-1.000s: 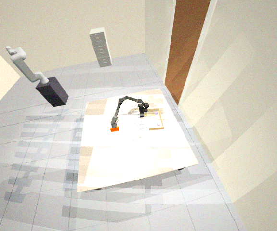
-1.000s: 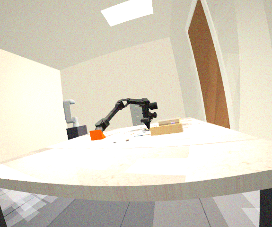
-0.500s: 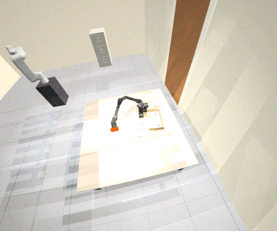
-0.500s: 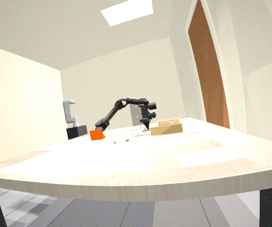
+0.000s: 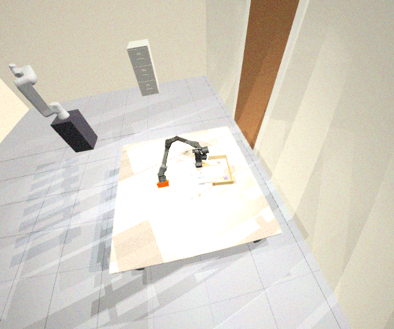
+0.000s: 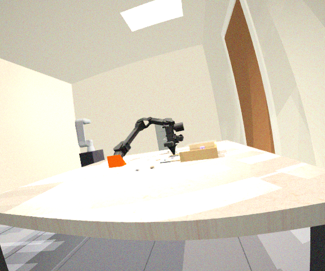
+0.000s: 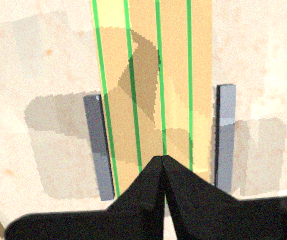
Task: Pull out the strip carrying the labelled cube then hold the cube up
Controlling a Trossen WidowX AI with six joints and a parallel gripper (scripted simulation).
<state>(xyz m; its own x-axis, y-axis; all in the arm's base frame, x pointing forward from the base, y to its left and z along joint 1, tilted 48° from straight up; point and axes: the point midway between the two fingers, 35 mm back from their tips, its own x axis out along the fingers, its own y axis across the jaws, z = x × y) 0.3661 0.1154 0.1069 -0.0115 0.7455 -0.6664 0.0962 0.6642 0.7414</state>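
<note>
My gripper tip is 90 mm short of the pale yellow strip and 10 mm to the left of it.
</note>
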